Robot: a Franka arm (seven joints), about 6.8 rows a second.
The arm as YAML. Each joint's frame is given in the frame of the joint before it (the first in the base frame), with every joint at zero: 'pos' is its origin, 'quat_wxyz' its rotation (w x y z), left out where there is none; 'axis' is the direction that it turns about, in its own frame. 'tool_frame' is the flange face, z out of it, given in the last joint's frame.
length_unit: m
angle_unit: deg
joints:
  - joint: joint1
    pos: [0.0, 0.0, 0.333]
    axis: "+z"
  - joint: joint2
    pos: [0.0, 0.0, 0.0]
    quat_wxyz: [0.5, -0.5, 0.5, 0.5]
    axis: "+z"
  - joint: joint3
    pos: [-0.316, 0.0, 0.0]
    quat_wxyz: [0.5, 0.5, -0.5, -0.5]
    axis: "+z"
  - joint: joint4
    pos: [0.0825, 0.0, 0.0]
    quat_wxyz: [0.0, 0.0, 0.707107, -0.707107]
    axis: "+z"
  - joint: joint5
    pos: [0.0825, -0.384, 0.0]
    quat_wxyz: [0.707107, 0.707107, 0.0, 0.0]
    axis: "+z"
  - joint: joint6
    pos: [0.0, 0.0, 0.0]
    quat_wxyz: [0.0, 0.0, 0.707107, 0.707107]
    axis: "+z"
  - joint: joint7
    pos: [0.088, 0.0, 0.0]
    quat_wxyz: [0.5, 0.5, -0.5, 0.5]
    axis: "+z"
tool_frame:
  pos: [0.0, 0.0, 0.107]
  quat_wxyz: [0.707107, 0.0, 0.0, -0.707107]
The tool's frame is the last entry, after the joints.
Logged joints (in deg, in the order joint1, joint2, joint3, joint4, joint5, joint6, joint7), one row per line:
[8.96, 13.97, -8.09, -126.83, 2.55, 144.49, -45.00]
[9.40, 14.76, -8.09, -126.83, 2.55, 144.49, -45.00]
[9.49, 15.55, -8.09, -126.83, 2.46, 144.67, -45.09]
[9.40, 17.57, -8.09, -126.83, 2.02, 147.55, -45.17]
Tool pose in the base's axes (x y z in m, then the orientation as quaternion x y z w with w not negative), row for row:
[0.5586, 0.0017, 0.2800, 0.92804, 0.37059, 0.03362, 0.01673]
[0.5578, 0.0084, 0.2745, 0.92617, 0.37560, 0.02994, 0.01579]
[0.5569, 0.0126, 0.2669, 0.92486, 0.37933, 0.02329, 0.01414]
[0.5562, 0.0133, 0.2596, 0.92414, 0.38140, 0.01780, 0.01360]
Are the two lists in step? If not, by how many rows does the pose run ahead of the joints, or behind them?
The pose runs 1 row behind the joints: the pose in row i belongs to the joints in row i - 1.
